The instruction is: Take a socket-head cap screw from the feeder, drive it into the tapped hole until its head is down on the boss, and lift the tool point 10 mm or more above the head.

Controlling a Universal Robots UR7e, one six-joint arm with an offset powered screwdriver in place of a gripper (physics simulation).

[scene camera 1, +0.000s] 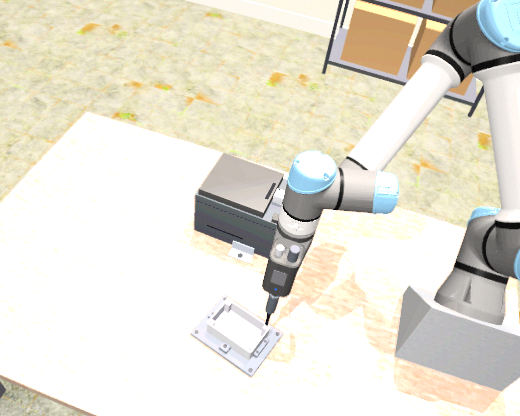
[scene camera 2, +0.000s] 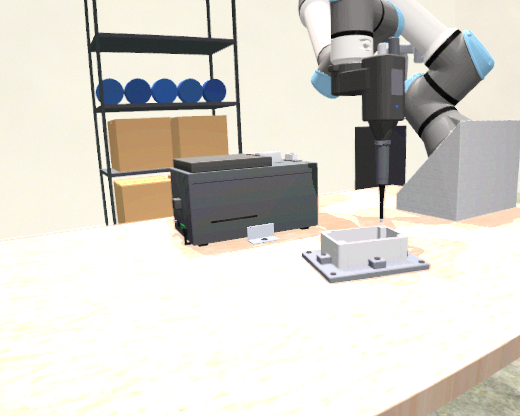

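The black screwdriver hangs upright, its thin bit pointing down at the right corner of the housing in scene camera 1, the far corner in scene camera 2. A tiny pale cap screw shows at the bit tip, just above the far rim; its lower end and its contact with the hole cannot be made out. The light grey open housing sits on a flat flanged plate. The tapped hole under the bit is hidden. The dark screw feeder stands behind the housing in scene camera 1.
A small angled bracket lies beside the feeder's front. The grey wedge-shaped robot base stands at the right on the table. A shelf rack with boxes stands beyond the table.
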